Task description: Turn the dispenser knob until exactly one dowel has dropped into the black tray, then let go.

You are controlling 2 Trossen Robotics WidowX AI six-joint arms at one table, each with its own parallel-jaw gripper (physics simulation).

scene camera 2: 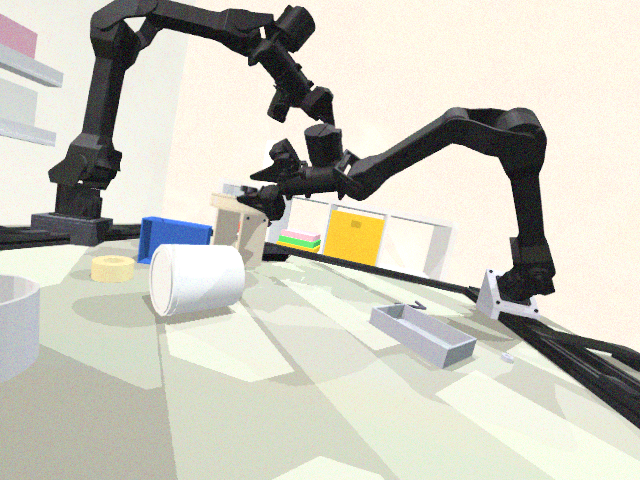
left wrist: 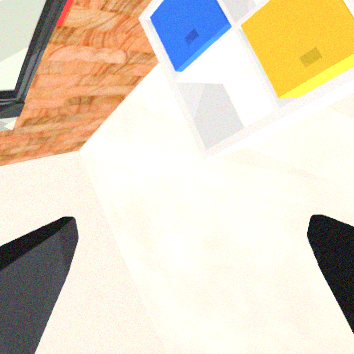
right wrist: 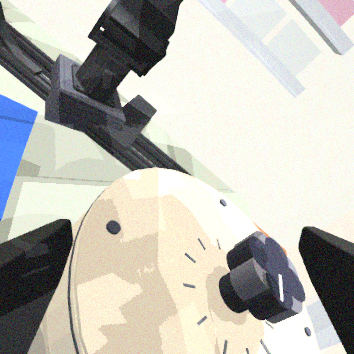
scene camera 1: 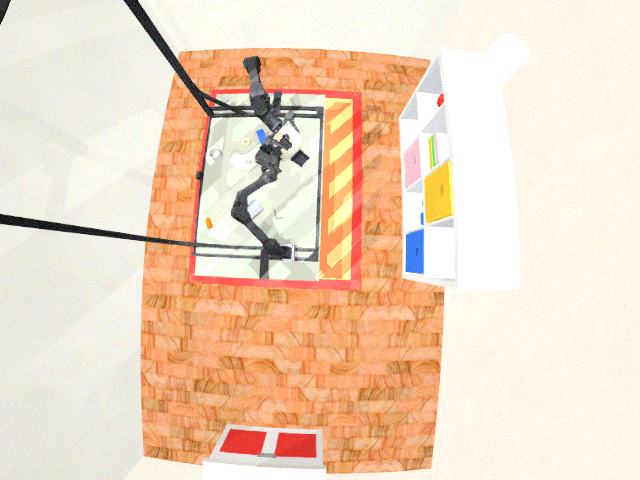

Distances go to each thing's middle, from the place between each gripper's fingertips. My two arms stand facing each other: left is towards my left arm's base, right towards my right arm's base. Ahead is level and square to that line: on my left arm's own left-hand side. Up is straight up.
The dispenser [scene camera 2: 222, 201] is 50 mm ahead of my right hand and 20 mm below it. Round my right hand: blue bin [scene camera 2: 155, 231] (100 mm behind, 80 mm to the left, 130 mm below); then white cylinder [scene camera 2: 183, 278] (250 mm behind, 20 mm to the right, 130 mm below); then dark knob [right wrist: 262, 279] (50 mm ahead, 20 mm below).
I see my left gripper 30 mm past the dark knob, 150 mm to the right of it and 220 mm above it. The rest, counted from my left hand: blue bin: 180 mm behind, 230 mm to the left, 320 mm below; then dispenser: 30 mm behind, 150 mm to the left, 220 mm below; then white cylinder: 330 mm behind, 130 mm to the left, 330 mm below.
